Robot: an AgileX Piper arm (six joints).
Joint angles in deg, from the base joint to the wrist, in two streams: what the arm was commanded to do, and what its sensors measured. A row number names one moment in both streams.
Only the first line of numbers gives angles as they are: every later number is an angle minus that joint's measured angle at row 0.
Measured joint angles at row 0:
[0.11 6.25 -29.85 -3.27 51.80 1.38]
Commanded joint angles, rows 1 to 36:
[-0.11 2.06 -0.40 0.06 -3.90 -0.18]
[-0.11 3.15 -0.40 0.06 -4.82 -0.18]
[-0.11 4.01 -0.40 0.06 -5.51 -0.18]
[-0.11 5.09 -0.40 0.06 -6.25 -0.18]
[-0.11 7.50 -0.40 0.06 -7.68 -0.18]
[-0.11 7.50 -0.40 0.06 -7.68 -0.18]
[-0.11 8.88 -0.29 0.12 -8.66 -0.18]
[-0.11 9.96 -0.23 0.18 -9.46 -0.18]
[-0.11 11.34 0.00 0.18 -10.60 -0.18]
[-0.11 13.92 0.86 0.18 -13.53 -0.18]
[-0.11 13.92 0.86 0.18 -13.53 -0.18]
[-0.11 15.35 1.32 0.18 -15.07 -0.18]
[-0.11 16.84 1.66 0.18 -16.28 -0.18]
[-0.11 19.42 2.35 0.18 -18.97 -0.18]
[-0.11 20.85 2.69 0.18 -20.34 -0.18]
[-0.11 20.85 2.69 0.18 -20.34 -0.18]
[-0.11 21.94 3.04 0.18 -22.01 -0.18]
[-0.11 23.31 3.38 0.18 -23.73 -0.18]
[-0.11 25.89 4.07 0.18 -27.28 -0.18]
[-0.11 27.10 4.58 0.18 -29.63 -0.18]
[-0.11 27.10 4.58 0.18 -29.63 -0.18]
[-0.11 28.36 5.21 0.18 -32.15 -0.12]
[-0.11 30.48 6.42 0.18 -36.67 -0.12]
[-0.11 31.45 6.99 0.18 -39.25 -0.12]
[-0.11 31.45 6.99 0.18 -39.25 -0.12]
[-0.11 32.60 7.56 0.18 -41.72 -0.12]
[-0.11 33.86 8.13 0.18 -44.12 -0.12]
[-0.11 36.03 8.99 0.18 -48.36 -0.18]
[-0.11 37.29 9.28 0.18 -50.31 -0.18]
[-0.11 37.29 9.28 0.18 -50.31 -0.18]
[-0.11 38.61 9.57 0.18 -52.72 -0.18]
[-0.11 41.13 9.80 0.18 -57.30 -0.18]
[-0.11 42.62 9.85 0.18 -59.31 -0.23]
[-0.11 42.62 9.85 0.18 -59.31 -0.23]
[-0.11 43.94 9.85 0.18 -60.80 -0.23]
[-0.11 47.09 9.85 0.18 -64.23 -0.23]
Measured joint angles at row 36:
[0.00 43.83 9.68 0.41 -58.33 0.00]
